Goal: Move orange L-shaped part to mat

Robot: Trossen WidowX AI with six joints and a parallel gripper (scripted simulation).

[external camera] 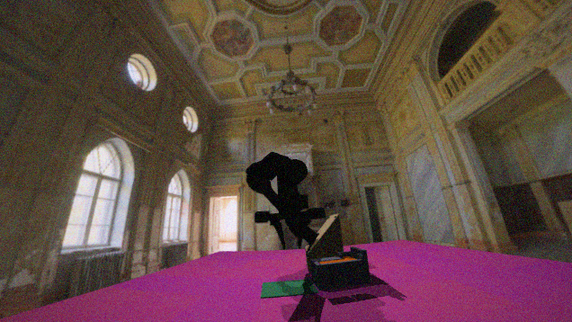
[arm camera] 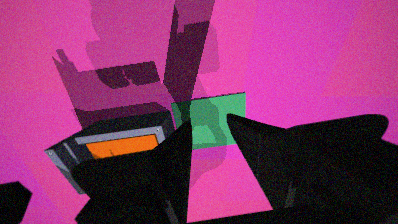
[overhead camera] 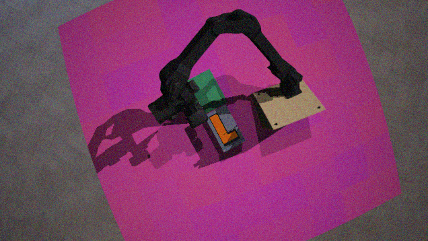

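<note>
Now: the orange l-shaped part 150 mm to the left of my gripper tip, 80 mm behind it and 70 mm below it. From my gripper tip the other things lie so: green mat 130 mm below, 70 mm behind, 20 mm to the right.
</note>
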